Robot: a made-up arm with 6 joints.
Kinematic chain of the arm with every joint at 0, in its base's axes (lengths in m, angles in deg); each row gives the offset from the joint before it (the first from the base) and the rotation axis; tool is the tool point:
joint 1: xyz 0 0 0.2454 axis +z
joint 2: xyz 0 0 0 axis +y
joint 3: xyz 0 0 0.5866 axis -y
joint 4: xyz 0 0 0 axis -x
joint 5: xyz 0.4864 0 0 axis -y
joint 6: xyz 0 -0.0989 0 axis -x
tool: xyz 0 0 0
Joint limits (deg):
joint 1: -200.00..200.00
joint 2: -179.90..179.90
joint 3: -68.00..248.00
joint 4: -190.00..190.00
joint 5: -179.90..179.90
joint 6: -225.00..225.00
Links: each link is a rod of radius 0.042 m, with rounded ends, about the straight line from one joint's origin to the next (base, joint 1, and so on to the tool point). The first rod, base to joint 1, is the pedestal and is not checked.
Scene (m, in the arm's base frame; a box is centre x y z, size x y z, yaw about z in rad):
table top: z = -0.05
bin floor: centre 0.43 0.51 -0.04 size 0.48 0.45 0.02 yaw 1
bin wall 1: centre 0.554 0.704 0.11 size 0.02 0.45 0.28 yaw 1
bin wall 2: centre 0.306 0.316 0.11 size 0.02 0.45 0.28 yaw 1
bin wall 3: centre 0.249 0.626 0.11 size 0.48 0.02 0.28 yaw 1
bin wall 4: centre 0.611 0.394 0.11 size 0.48 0.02 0.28 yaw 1
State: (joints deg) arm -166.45 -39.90 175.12 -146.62 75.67 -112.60
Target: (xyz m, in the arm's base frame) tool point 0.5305 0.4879 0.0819
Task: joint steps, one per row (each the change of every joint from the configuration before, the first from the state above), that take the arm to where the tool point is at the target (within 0.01 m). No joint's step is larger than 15 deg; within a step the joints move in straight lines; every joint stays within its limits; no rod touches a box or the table.
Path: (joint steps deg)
1: 11.88 0.49 5.65 0.00 0.00 0.00
2: 11.88 0.49 5.65 -0.01 0.00 0.00
3: 11.88 0.50 5.64 0.00 0.00 0.00
4: -0.02 -11.40 -0.60 0.19 0.00 0.00
5: -0.01 -11.40 -0.60 0.19 0.00 0.00

